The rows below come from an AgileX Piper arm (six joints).
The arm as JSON. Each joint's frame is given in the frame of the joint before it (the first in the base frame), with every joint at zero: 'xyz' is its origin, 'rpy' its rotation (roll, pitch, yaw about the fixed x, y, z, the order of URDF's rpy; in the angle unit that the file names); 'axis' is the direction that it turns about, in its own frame. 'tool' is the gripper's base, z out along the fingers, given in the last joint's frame.
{
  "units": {
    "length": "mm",
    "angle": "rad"
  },
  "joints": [
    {
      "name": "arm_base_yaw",
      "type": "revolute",
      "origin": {
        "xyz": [
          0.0,
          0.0,
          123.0
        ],
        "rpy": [
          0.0,
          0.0,
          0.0
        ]
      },
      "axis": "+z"
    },
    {
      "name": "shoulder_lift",
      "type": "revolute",
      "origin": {
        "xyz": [
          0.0,
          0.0,
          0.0
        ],
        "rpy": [
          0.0,
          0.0,
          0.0
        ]
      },
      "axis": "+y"
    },
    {
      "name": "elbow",
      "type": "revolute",
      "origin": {
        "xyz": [
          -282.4,
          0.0,
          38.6
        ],
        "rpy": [
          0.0,
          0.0,
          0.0
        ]
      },
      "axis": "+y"
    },
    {
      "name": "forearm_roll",
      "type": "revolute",
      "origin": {
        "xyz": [
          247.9,
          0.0,
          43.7
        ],
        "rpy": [
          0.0,
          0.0,
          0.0
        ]
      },
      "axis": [
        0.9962,
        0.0,
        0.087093
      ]
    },
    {
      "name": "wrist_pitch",
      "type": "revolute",
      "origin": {
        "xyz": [
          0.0,
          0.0,
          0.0
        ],
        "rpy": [
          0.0,
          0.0,
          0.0
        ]
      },
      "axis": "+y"
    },
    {
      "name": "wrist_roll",
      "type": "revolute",
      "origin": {
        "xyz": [
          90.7,
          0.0,
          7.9
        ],
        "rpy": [
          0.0,
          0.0,
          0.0
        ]
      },
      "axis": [
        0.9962,
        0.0,
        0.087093
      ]
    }
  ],
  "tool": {
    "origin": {
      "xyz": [
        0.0,
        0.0,
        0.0
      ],
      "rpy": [
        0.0,
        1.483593,
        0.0
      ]
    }
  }
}
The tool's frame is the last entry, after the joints.
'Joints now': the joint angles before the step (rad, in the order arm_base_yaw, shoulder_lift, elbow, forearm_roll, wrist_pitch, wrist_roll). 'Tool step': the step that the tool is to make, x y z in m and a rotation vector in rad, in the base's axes. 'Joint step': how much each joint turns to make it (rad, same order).
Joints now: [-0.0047 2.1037 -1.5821 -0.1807 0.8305 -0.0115]
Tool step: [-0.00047 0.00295 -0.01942 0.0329 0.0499 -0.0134]
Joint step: [0.0011 0.0375 0.0093 0.0375 0.0029 -0.0026]
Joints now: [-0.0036 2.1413 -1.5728 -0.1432 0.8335 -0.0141]
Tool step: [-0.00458 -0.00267 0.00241 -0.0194 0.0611 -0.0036]
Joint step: [-0.0021 -0.0020 -0.0114 -0.0160 0.0750 -0.0013]
